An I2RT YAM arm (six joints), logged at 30 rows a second.
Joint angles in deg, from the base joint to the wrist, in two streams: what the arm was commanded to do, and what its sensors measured. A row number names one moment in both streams.
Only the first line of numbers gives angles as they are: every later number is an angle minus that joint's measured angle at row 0.
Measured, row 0:
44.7, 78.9, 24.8, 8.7, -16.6, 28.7
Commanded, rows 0 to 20:
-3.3, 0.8, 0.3, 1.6, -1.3, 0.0
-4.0, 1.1, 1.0, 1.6, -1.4, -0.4
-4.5, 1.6, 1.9, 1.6, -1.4, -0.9
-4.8, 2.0, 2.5, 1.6, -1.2, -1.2
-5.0, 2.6, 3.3, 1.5, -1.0, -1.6
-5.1, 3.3, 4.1, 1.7, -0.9, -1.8
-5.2, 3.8, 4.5, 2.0, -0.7, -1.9
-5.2, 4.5, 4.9, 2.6, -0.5, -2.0
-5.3, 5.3, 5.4, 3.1, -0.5, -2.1
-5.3, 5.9, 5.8, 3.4, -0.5, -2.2
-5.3, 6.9, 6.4, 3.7, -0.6, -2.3
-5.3, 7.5, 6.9, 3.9, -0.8, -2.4
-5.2, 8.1, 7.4, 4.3, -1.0, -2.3
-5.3, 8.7, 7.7, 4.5, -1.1, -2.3
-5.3, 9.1, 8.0, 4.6, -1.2, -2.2
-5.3, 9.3, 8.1, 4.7, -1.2, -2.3
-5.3, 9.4, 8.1, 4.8, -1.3, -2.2
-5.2, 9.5, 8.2, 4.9, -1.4, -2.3
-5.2, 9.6, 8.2, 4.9, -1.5, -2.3
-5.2, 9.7, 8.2, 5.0, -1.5, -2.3
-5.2, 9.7, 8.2, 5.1, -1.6, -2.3
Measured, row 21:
-5.6, 8.9, 7.1, 3.5, -0.2, -0.7
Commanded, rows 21 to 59:
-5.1, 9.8, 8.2, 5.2, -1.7, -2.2
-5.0, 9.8, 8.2, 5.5, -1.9, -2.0
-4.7, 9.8, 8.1, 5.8, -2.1, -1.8
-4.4, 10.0, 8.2, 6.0, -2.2, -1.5
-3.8, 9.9, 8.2, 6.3, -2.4, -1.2
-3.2, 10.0, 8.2, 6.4, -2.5, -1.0
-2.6, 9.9, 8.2, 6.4, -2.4, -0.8
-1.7, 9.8, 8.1, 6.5, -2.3, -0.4
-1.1, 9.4, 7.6, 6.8, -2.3, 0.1
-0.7, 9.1, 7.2, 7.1, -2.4, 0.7
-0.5, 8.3, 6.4, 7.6, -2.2, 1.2
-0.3, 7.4, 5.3, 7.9, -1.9, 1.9
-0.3, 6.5, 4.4, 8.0, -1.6, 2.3
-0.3, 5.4, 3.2, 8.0, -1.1, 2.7
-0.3, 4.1, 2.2, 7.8, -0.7, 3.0
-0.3, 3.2, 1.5, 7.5, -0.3, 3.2
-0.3, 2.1, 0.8, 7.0, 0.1, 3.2
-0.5, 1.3, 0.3, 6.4, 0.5, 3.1
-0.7, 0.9, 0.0, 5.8, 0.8, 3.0
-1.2, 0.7, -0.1, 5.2, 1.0, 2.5
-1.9, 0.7, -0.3, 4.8, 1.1, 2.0
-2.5, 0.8, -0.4, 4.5, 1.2, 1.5
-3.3, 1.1, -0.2, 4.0, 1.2, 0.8
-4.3, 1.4, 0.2, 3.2, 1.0, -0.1
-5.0, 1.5, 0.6, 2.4, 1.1, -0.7
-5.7, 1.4, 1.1, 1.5, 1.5, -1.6
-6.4, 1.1, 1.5, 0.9, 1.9, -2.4
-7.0, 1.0, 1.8, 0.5, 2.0, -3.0
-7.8, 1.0, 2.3, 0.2, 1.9, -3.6
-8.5, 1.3, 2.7, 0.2, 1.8, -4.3
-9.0, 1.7, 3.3, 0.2, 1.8, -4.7
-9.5, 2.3, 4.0, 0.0, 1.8, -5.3
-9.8, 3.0, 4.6, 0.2, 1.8, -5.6
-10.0, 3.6, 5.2, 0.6, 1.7, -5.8
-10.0, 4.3, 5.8, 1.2, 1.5, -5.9
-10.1, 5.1, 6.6, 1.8, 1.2, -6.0
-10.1, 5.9, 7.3, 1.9, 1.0, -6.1
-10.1, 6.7, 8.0, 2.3, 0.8, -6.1
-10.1, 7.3, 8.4, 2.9, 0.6, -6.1
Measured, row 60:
-10.0, 5.4, 6.7, 1.8, 1.3, -4.0
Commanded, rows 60 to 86:
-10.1, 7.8, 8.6, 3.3, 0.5, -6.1
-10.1, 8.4, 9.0, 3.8, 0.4, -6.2
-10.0, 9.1, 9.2, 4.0, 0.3, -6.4
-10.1, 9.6, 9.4, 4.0, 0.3, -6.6
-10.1, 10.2, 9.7, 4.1, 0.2, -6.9
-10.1, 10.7, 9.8, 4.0, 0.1, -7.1
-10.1, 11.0, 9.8, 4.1, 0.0, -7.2
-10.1, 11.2, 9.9, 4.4, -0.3, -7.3
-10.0, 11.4, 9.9, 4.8, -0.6, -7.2
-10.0, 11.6, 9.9, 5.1, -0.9, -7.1
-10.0, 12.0, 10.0, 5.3, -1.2, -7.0
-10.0, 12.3, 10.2, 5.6, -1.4, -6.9
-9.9, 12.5, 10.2, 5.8, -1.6, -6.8
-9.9, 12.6, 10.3, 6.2, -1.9, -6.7
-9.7, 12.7, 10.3, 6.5, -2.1, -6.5
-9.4, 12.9, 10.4, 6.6, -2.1, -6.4
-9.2, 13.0, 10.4, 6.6, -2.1, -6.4
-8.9, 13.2, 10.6, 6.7, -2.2, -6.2
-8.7, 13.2, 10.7, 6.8, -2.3, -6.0
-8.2, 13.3, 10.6, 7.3, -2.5, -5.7
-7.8, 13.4, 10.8, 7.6, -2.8, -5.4
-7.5, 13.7, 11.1, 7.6, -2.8, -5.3
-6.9, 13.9, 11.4, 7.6, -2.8, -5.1
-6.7, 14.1, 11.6, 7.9, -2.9, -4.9
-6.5, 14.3, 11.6, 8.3, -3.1, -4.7
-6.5, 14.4, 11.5, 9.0, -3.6, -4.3
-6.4, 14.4, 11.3, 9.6, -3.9, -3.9
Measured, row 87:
-8.8, 13.0, 9.7, 5.7, 1.0, -5.0
